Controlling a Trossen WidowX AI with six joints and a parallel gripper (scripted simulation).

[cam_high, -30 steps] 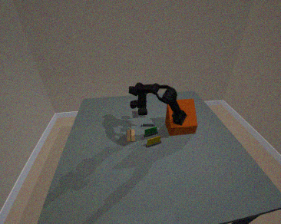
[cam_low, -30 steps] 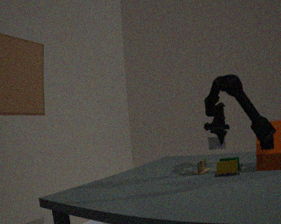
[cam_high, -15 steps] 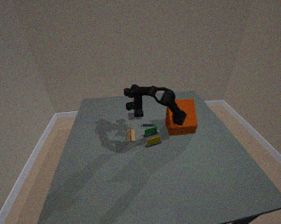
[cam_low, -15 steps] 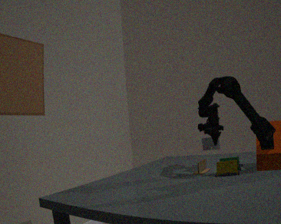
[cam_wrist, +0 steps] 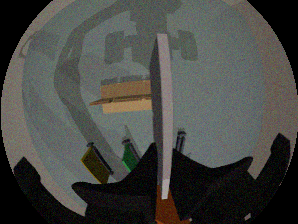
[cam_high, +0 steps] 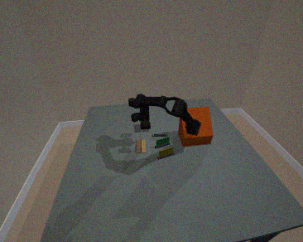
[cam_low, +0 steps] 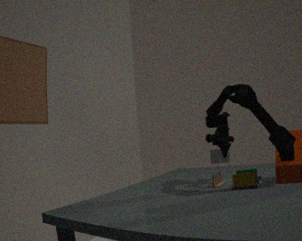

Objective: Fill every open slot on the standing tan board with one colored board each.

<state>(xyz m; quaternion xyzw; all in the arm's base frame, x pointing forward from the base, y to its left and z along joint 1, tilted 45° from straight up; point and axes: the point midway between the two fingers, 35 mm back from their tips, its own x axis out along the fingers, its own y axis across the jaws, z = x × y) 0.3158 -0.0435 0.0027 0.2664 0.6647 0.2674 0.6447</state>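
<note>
The tan board is 100 mm below my gripper tip, 40 mm to the left of it and 40 mm ahead of it. From my gripper tip the other things lie so: yellow board (140 mm to the left, 120 mm behind, 100 mm below); then green board (120 mm behind, 100 mm below, 40 mm to the left); then grey board (30 mm ahead).
</note>
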